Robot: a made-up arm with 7 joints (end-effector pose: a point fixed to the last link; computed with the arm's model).
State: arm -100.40 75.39 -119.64 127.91 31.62 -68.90 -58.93
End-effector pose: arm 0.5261 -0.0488 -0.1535 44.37 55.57 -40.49
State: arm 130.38 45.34 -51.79 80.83 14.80 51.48 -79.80
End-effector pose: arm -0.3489 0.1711 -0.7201 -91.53 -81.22 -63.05
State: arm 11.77 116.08 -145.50 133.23 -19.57 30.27 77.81
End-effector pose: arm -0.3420 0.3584 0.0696 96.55 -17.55 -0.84
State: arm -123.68 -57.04 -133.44 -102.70 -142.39 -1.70 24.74
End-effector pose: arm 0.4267 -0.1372 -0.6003 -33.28 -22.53 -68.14
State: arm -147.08 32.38 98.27 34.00 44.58 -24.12 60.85
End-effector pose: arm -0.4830 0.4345 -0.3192 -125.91 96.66 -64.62
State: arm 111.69 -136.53 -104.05 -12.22 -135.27 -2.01 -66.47
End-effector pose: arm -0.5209 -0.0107 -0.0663 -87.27 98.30 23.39
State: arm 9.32 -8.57 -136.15 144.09 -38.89 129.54 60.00
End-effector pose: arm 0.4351 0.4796 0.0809 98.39 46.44 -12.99
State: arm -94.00 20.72 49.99 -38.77 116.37 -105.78 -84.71
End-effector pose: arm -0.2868 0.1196 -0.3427 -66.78 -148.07 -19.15
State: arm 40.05 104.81 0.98 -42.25 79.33 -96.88 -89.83
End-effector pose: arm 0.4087 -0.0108 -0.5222 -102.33 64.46 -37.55
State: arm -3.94 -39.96 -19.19 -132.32 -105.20 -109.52 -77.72
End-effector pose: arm 0.0873 -0.3763 -0.5841 -151.36 -71.66 -45.34
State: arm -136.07 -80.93 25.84 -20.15 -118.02 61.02 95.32
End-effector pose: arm -0.3610 0.2577 0.1026 -35.13 91.39 129.86
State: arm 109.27 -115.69 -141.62 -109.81 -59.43 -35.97 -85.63
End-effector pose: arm -0.0614 0.0049 -0.4113 94.55 134.54 -64.17
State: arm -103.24 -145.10 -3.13 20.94 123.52 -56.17 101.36
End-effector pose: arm -0.0455 0.1612 -0.1348 -78.77 -124.81 68.69
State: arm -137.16 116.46 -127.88 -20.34 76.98 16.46 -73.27
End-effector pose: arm -0.0458 -0.4286 -0.3563 111.81 6.94 55.61
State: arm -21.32 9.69 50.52 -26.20 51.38 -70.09 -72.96
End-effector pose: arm -0.2274 -0.2368 -0.3523 41.59 -72.53 5.52
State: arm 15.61 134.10 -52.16 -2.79 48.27 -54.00 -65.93
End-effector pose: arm 0.5046 0.1326 -0.3252 -73.14 28.44 -101.22
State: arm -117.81 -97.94 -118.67 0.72 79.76 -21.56 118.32
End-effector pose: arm 0.1774 -0.5465 -0.3069 -118.90 -6.78 90.25
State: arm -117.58 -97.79 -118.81 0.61 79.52 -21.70 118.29
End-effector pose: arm 0.1797 -0.5465 -0.3066 -119.14 -7.02 90.37
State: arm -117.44 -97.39 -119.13 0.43 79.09 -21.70 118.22
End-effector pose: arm 0.1802 -0.5481 -0.3043 -119.47 -6.79 90.75
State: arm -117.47 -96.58 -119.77 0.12 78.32 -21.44 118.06
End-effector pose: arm 0.1774 -0.5525 -0.2983 -119.95 -5.71 91.57
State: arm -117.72 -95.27 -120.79 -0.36 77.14 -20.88 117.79
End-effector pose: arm 0.1704 -0.5599 -0.2876 -120.59 -3.56 92.90
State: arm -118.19 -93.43 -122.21 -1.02 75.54 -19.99 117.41
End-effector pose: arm 0.1590 -0.5698 -0.2713 -121.34 -0.24 94.81
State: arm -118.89 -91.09 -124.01 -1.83 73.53 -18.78 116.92
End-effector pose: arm 0.1433 -0.5810 -0.2489 -122.08 4.29 97.26
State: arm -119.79 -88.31 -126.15 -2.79 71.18 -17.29 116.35
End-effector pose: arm 0.1240 -0.5917 -0.2202 -122.70 10.00 100.18
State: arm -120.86 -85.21 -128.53 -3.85 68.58 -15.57 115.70
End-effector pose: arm 0.1022 -0.6000 -0.1859 -122.99 16.71 103.44
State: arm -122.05 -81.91 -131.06 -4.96 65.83 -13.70 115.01
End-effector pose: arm 0.0794 -0.6043 -0.1473 -122.82 24.19 106.90
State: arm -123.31 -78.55 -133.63 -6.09 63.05 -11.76 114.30
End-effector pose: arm 0.0572 -0.6036 -0.1062 -122.12 32.13 110.37
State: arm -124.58 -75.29 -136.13 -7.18 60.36 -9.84 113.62
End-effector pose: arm 0.0371 -0.5978 -0.0651 -120.88 40.13 113.69
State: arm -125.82 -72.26 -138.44 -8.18 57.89 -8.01 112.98
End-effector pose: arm 0.0201 -0.5879 -0.0264 -119.15 47.83 116.68
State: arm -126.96 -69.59 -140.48 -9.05 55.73 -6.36 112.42
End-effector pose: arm 0.0066 -0.5755 0.0077 -117.15 54.80 119.24
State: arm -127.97 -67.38 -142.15 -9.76 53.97 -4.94 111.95
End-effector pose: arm -0.0034 -0.5627 0.0359 -115.07 60.73 121.28
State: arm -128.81 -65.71 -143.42 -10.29 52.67 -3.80 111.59
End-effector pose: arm -0.0108 -0.5513 0.0571 -113.17 65.40 122.75
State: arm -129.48 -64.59 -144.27 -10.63 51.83 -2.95 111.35
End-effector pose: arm -0.0161 -0.5427 0.0715 111.35 -68.55 -123.39
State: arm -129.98 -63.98 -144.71 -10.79 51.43 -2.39 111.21
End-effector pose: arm -0.0200 -0.5373 0.0795 109.75 -70.24 -123.30
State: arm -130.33 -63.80 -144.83 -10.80 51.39 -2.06 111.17
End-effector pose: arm -0.0231 -0.5351 0.0825 109.07 -71.17 -123.38
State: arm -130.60 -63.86 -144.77 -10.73 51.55 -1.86 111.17
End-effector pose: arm -0.0258 -0.5345 0.0826 108.92 -71.70 -123.57
